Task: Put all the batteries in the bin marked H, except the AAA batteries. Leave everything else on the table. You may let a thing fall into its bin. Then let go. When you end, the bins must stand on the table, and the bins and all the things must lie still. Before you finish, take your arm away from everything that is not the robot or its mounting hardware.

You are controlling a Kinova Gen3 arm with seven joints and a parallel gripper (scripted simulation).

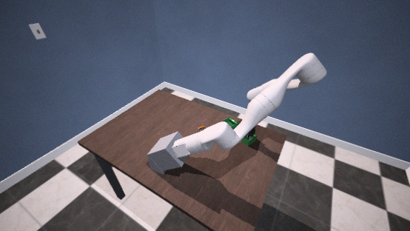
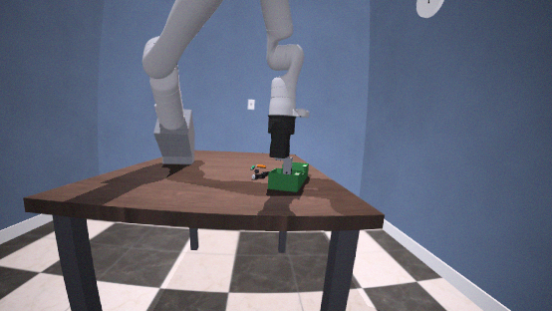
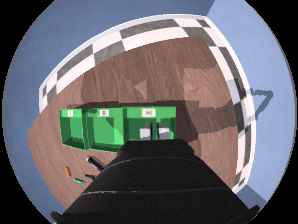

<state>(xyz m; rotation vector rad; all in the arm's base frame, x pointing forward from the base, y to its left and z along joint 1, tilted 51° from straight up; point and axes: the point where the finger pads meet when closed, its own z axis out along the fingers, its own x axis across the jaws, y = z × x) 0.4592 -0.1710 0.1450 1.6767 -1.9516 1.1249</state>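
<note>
The green bin lies 20 mm ahead of my hand, 90 mm to the left of it and 20 mm below it. The rest, counted from my hand: green cell (120 mm behind, 290 mm to the left, 40 mm below); then orange cell (80 mm behind, 340 mm to the left, 40 mm below); then dark piece (100 mm behind, 210 mm to the left, 40 mm below).
</note>
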